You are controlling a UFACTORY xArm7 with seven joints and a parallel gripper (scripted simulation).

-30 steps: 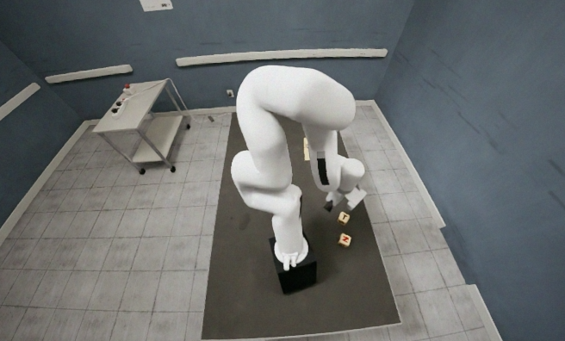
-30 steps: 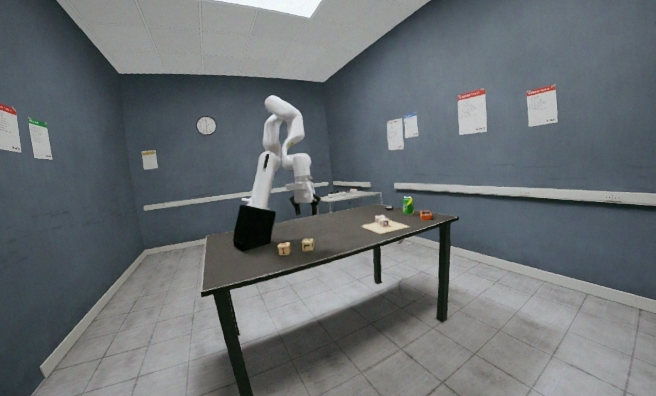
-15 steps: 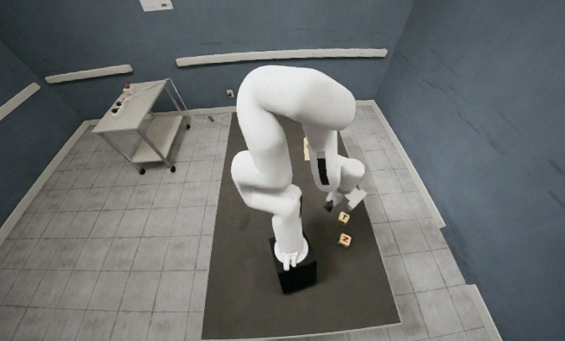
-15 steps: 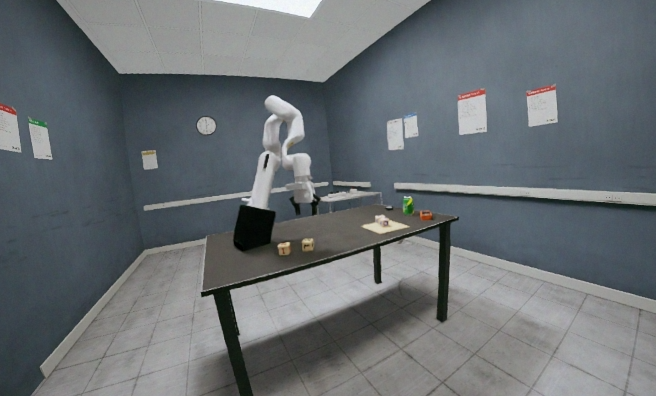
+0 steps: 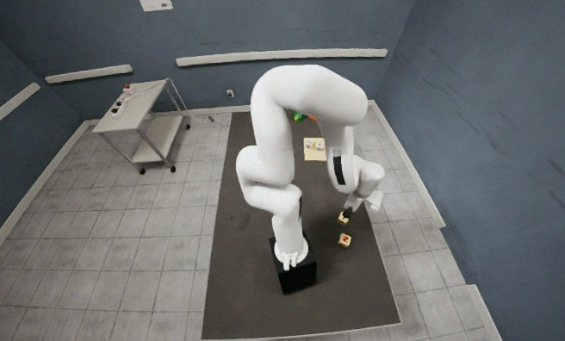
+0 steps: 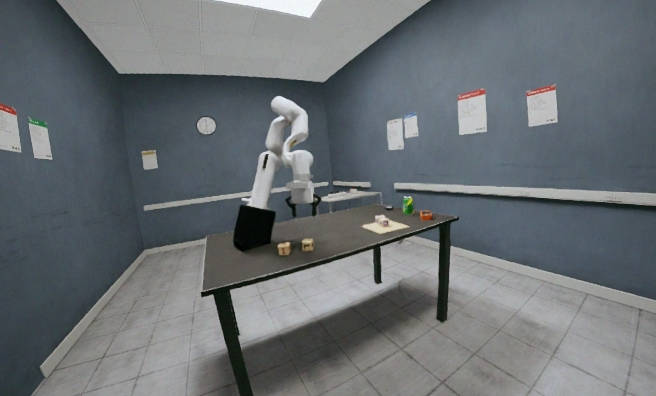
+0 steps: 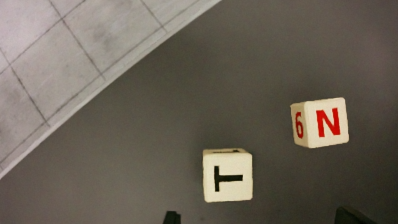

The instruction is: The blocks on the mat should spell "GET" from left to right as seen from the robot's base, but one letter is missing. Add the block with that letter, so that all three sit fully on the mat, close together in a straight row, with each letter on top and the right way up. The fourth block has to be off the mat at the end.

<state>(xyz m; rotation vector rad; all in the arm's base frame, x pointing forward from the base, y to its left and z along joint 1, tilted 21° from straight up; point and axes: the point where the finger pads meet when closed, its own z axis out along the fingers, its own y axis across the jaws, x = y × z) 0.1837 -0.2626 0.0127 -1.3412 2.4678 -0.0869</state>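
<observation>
The T block is 1 cm to the right of my hand and 14 cm below it. Round my hand: N block: 11 cm behind, 14 cm below; beige mat: 49 cm ahead, 8 cm to the left, 16 cm below; green can: 79 cm ahead, 22 cm to the left, 10 cm below.
</observation>
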